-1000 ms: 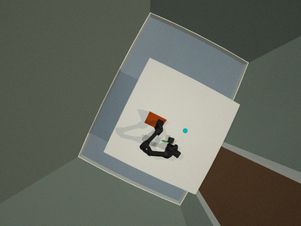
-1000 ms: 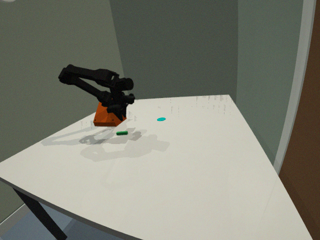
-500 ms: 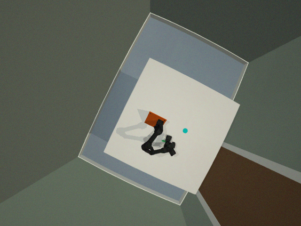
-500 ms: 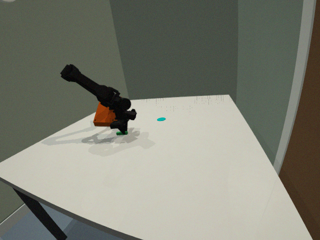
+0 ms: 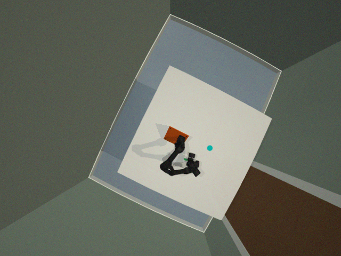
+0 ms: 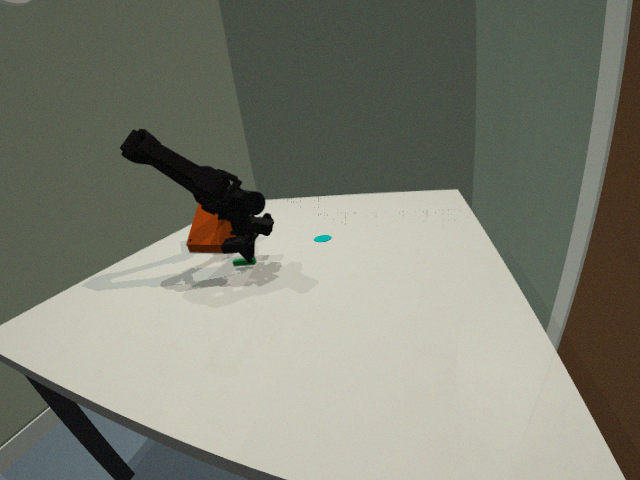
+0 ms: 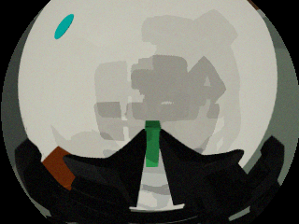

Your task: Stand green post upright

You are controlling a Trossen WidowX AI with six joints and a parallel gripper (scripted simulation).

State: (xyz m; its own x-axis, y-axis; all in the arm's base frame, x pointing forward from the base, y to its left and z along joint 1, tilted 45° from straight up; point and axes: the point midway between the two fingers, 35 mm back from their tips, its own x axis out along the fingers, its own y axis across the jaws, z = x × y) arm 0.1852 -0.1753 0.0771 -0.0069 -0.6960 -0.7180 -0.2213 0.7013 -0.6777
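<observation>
Right now my gripper tip is 210 mm to the right of the cyan circle, 150 mm short of it and 20 mm above it. From my gripper tip the other things lie so: green post (20 mm behind).
</observation>
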